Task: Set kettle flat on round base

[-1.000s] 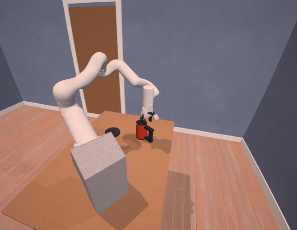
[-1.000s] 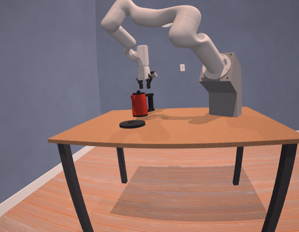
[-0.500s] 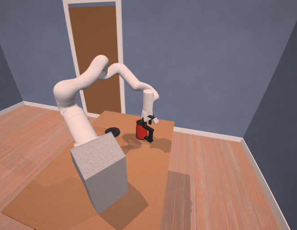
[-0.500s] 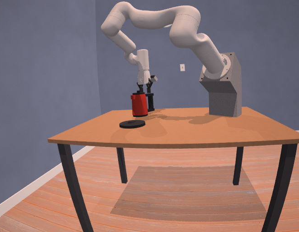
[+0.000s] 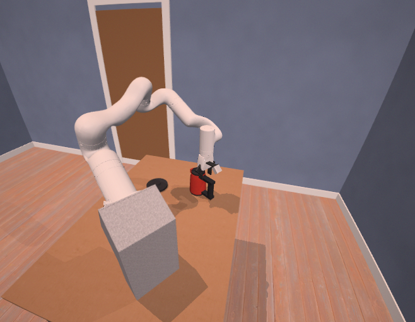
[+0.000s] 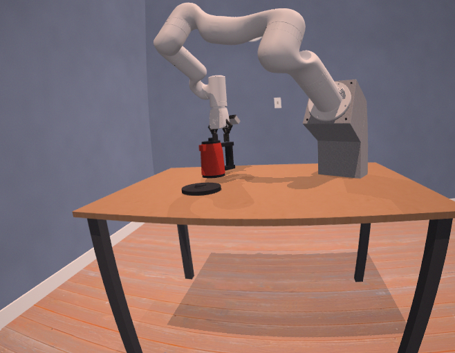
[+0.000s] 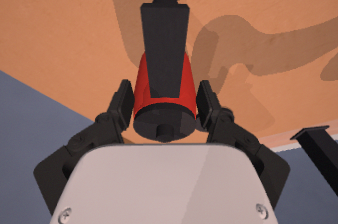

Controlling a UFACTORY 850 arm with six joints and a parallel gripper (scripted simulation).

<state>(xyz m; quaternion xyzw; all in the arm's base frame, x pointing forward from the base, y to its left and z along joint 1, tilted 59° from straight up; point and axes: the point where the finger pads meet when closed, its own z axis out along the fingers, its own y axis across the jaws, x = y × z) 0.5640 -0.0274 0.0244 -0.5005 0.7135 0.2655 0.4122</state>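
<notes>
The red kettle is 1 cm ahead of my hand, 3 cm to the left of it and 8 cm below it. Round my hand: round black base (13 cm behind, 32 cm to the left, 16 cm below).
</notes>
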